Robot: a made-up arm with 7 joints.
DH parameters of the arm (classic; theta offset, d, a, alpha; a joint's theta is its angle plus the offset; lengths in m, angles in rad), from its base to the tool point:
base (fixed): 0 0 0 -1.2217
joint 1: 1.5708 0 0 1.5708
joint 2: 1.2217 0 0 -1.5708
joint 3: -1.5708 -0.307 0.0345 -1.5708
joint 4: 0 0 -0.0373 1.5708
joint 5: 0 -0.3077 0 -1.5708
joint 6: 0 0 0 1.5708
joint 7: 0 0 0 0
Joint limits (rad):
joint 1: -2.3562..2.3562
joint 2: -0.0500..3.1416
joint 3: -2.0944..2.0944
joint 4: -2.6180..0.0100
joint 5: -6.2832..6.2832
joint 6: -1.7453..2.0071
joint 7: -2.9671..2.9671
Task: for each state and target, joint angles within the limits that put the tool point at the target. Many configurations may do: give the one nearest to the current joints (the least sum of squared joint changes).
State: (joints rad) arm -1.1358 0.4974 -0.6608 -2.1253 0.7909 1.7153 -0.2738
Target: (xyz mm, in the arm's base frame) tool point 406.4 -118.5 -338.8
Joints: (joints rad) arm -0.6118 0.4239 -0.9852 -1.2387 0.7909 1.7153 -0.2738
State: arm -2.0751 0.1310 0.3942 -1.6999 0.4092 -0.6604 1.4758
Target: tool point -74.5 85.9 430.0
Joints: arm -2.3562 0.7363 0.3906 -1.7703 0.4092 -0.6604 1.4758
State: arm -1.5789 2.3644 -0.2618 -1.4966 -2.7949 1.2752 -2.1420
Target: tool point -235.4 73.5 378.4
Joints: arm -1.6277 2.6666 0.0694 -1.7381 -2.7949 1.2752 -2.1420
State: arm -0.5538 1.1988 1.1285 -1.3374 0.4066 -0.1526 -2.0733
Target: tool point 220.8 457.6 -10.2
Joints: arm -0.3624 0.7513 1.1150 -1.4473 0.4066 -0.1526 -2.0733
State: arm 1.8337 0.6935 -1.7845 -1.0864 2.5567 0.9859 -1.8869
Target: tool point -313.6 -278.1 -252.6
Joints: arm 1.3414 0.3112 -1.3726 -1.5501 2.5567 0.9859 -1.8869
